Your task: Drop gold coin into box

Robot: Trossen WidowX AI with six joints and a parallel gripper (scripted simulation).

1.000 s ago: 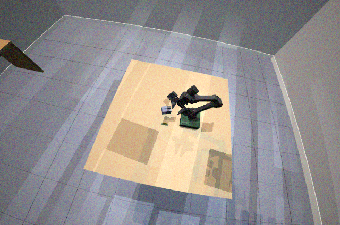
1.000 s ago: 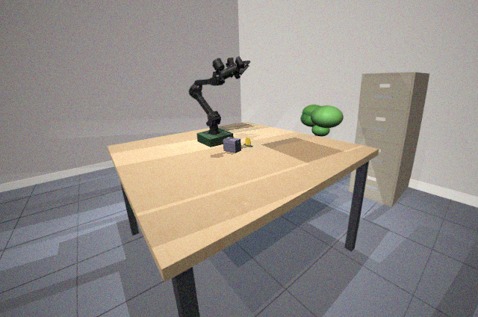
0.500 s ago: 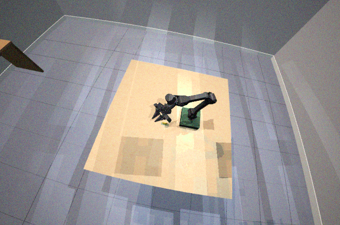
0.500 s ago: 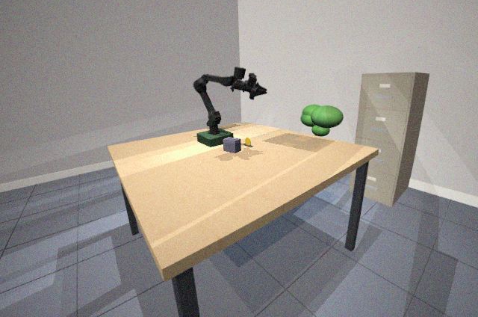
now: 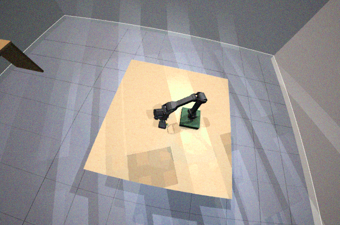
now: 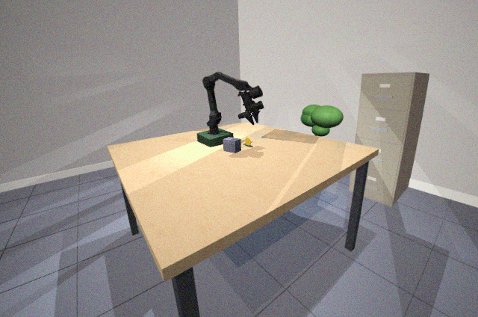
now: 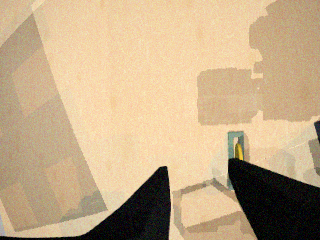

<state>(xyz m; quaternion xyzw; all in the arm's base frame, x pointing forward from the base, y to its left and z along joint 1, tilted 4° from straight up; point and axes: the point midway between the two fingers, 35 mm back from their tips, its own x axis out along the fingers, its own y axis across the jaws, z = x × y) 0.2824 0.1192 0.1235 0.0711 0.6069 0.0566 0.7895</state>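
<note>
My gripper tip is now 120 mm above the gold coin, 40 mm past it and 30 mm to the left of it.
</note>
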